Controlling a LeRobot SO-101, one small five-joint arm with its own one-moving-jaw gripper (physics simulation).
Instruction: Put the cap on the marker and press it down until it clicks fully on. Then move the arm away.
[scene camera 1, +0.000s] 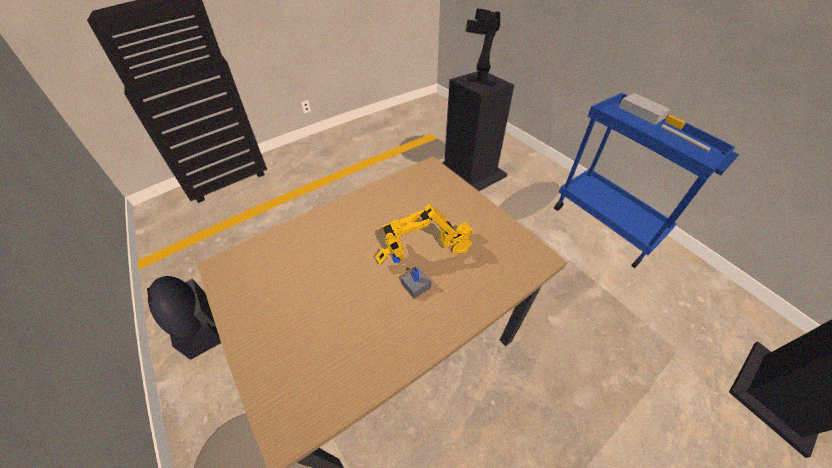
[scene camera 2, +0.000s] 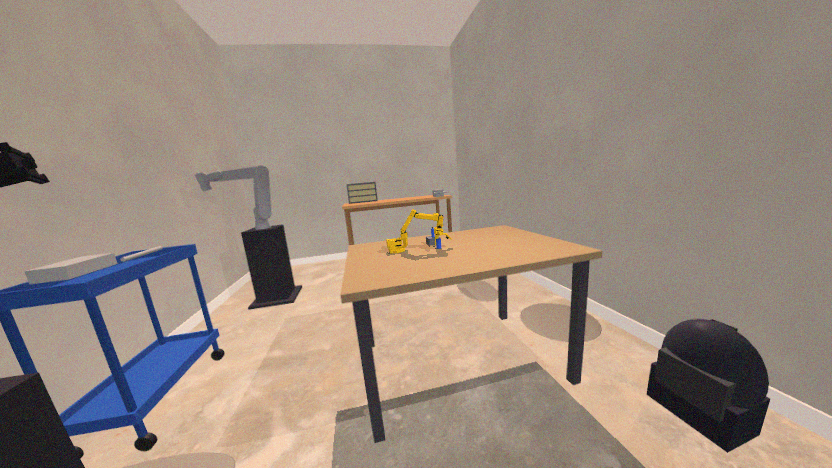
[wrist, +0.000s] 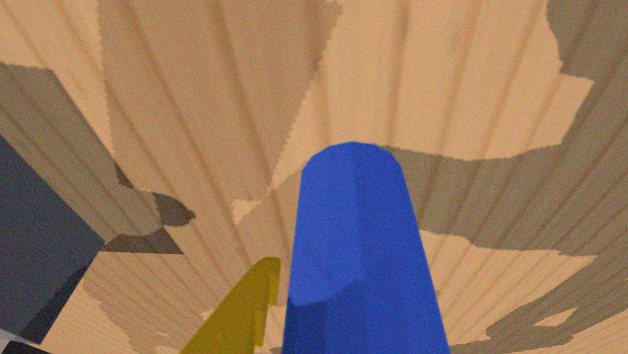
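Pixels of known places: hand, its tool point: (scene camera 1: 401, 258) (scene camera 2: 435, 244) (wrist: 279, 275); arm's base, origin of its link: (scene camera 1: 452, 245) (scene camera 2: 399, 250).
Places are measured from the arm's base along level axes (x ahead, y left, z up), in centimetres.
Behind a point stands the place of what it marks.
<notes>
The blue cap (scene camera 1: 396, 259) {x 22.3, y -5.9, z 2.2 cm} (scene camera 2: 438, 243) {x 21.1, y -8.4, z 3.2 cm} (wrist: 357, 225) {x 23.0, y -7.0, z 2.5 cm} stands roughly upright on the table, apart from the marker. In the wrist view its rounded end is near the middle. The blue marker (scene camera 1: 416, 274) {x 22.7, y 7.3, z 8.2 cm} (scene camera 2: 432, 232) {x 22.0, y 5.9, z 7.0 cm} stands in a dark grey block (scene camera 1: 415, 284) {x 23.7, y 8.0, z 3.9 cm} (scene camera 2: 429, 241) {x 18.9, y 2.9, z 2.3 cm} (wrist: 40, 240) {x 20.8, y 2.7, z 1.5 cm}; its tip is too small to make out. My gripper (scene camera 1: 394, 254) {x 20.4, y -5.1, z 2.1 cm} is low at the cap and fully open. In the wrist view one yellow notched jaw shows left of the cap, with a narrow gap between them; the moving jaw is out of the picture.
The yellow arm's base (scene camera 1: 460, 239) {x -1.5, y 2.0, z 4.5 cm} (scene camera 2: 396, 246) {x -1.9, y -0.8, z 2.8 cm} stands on the wooden table (scene camera 1: 325, 325) {x 55.6, y 1.7, z 0.0 cm} (scene camera 2: 500, 256) {x 42.9, y -37.3, z 0.0 cm}. The grey block is close beside the gripper. A blue cart (scene camera 1: 651, 142) (scene camera 2: 119, 360) and a dark pedestal (scene camera 1: 478, 130) (scene camera 2: 268, 264) stand on the floor away from the table.
</notes>
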